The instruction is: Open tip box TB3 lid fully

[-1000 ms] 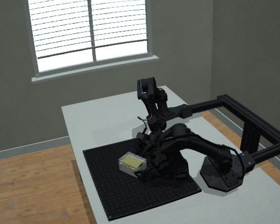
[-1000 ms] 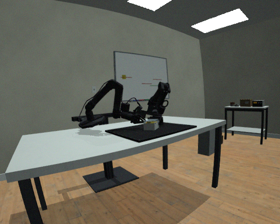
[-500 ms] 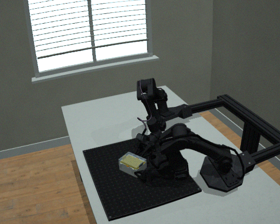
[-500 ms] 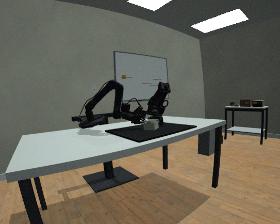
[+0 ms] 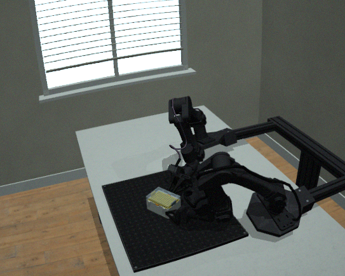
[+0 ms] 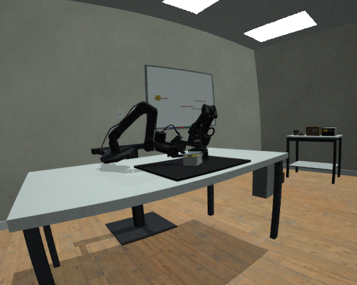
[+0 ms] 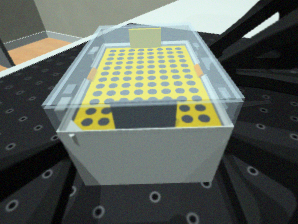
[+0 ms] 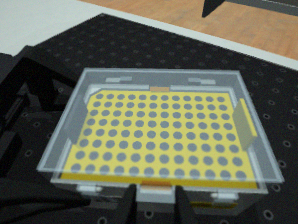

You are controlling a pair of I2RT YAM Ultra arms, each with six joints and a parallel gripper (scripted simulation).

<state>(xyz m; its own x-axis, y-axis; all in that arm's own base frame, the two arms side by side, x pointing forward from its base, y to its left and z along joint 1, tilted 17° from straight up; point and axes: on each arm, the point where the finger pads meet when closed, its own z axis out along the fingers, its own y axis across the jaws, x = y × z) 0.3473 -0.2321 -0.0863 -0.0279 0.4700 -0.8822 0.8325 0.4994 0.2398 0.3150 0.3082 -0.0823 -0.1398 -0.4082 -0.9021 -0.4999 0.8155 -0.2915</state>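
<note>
My right gripper is now 5 cm short of the tip box, 3 cm to the right of it and 1 cm above it.
The tip box is 30 mm ahead of my left hand, 50 mm to the right of it and 10 mm above it.
</note>
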